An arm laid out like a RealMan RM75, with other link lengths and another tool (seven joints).
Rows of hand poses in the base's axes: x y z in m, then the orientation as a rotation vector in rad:
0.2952, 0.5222, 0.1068, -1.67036, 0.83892, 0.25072
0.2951, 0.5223, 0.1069, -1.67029, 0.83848, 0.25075
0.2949, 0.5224, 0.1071, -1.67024, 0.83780, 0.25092
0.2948, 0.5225, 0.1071, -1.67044, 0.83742, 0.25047
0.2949, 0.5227, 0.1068, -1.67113, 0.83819, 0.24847
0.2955, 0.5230, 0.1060, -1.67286, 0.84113, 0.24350
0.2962, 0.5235, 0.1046, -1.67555, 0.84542, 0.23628
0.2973, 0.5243, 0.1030, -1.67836, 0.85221, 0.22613
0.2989, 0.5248, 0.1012, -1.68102, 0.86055, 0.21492
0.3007, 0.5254, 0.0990, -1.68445, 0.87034, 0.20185
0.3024, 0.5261, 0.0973, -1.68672, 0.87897, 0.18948
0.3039, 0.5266, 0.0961, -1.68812, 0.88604, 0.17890
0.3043, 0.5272, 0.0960, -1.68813, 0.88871, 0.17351
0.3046, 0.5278, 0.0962, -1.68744, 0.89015, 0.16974
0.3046, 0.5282, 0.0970, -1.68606, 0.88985, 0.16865
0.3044, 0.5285, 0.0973, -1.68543, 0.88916, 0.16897
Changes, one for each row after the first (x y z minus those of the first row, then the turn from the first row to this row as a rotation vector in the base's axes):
-0.0001, 0.0001, 0.0001, 0.00020, -0.00025, 0.00025
-0.0003, 0.0002, 0.0003, 0.00048, -0.00056, 0.00071
-0.0004, 0.0003, 0.0003, 0.00030, -0.00106, 0.00078
-0.0003, 0.0005, 0.0000, -0.00104, -0.00181, -0.00044
0.0003, 0.0008, -0.0008, -0.00468, -0.00306, -0.00408
0.0010, 0.0013, -0.0022, -0.01015, -0.00484, -0.00929
0.0021, 0.0021, -0.0038, -0.01720, -0.00696, -0.01742
0.0037, 0.0026, -0.0056, -0.02488, -0.00882, -0.02702
0.0055, 0.0032, -0.0078, -0.03418, -0.01087, -0.03810
0.0072, 0.0039, -0.0095, -0.04198, -0.01327, -0.04856
0.0087, 0.0044, -0.0107, -0.04811, -0.01555, -0.05751
0.0091, 0.0050, -0.0108, -0.05035, -0.01734, -0.06179
0.0094, 0.0056, -0.0106, -0.05118, -0.01892, -0.06480
0.0094, 0.0060, -0.0098, -0.05016, -0.01994, -0.06570
0.0092, 0.0063, -0.0095, -0.04931, -0.02023, -0.06538

